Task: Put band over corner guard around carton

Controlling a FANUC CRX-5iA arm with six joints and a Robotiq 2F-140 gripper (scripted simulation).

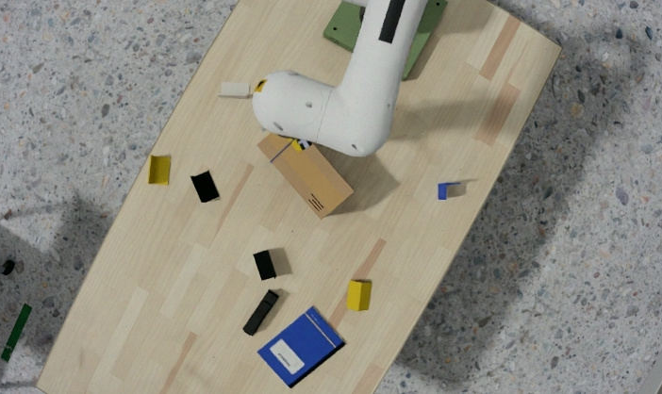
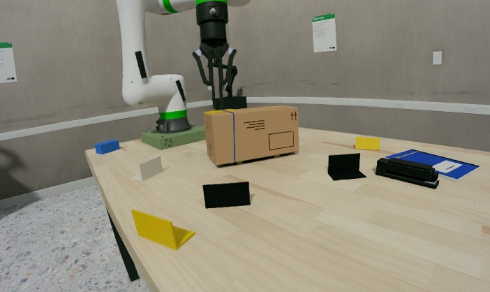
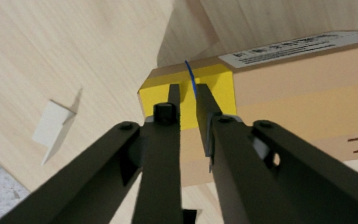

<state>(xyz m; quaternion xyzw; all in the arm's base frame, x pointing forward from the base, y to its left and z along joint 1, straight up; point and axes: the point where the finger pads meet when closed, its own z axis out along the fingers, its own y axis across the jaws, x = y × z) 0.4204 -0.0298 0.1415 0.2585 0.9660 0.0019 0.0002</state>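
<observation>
Now: the yellow corner guard 5 cm below my hand. From my hand the other things lie so: blue corner guard 9 cm behind, 42 cm to the left, 14 cm below; white corner guard 2 cm behind, 23 cm to the right, 17 cm below; brown carton 7 cm ahead, 6 cm to the left, 11 cm below.
</observation>
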